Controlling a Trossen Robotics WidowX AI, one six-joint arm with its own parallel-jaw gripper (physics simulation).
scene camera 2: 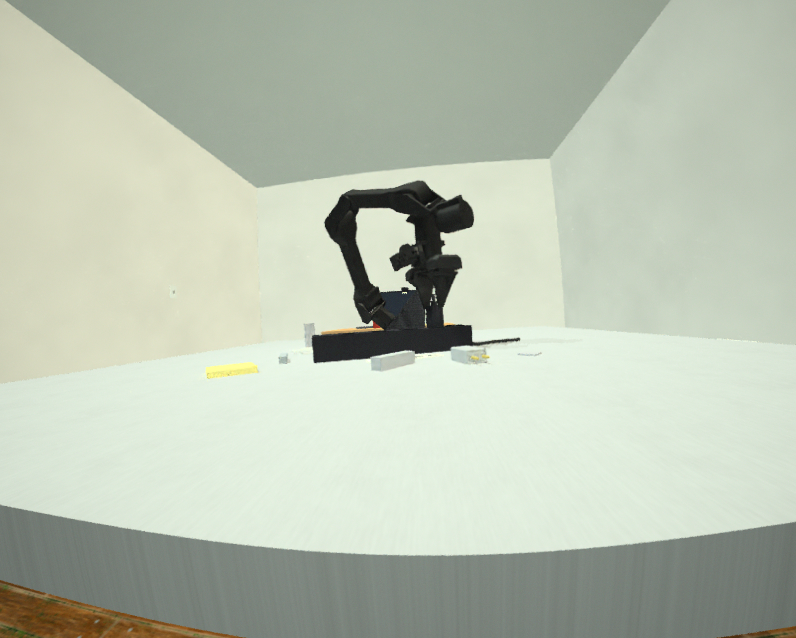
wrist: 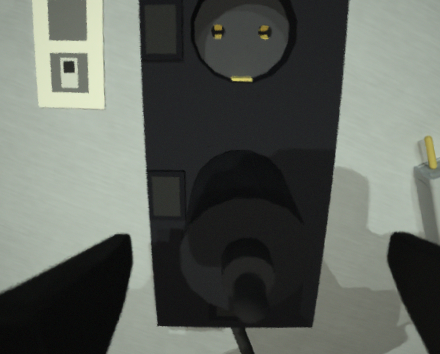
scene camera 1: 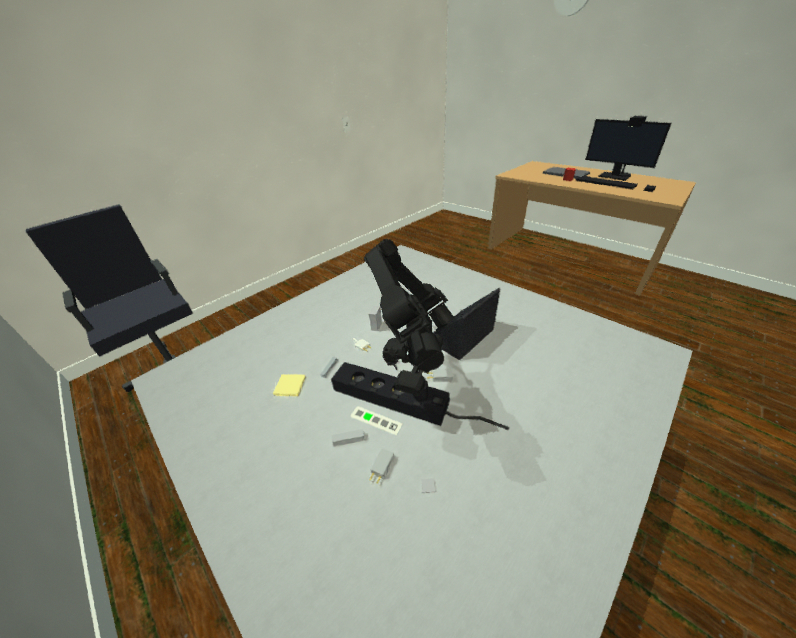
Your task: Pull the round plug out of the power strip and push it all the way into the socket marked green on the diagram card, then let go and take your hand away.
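The black power strip lies on the table. The round black plug stands upright in the socket nearest the cable end; the arm hides it in scene view 1. My gripper is open and empty, pointing down, with its fingertips on either side of the plug's upper part and visible gaps in the wrist view. The diagram card lies beside the strip. Its green square is second from the left in scene view 1, matching the second socket, which is empty.
A grey plug with gold pins, a grey block and a yellow pad lie around the strip. Another pinned grey piece lies on its other side. A black panel stands behind.
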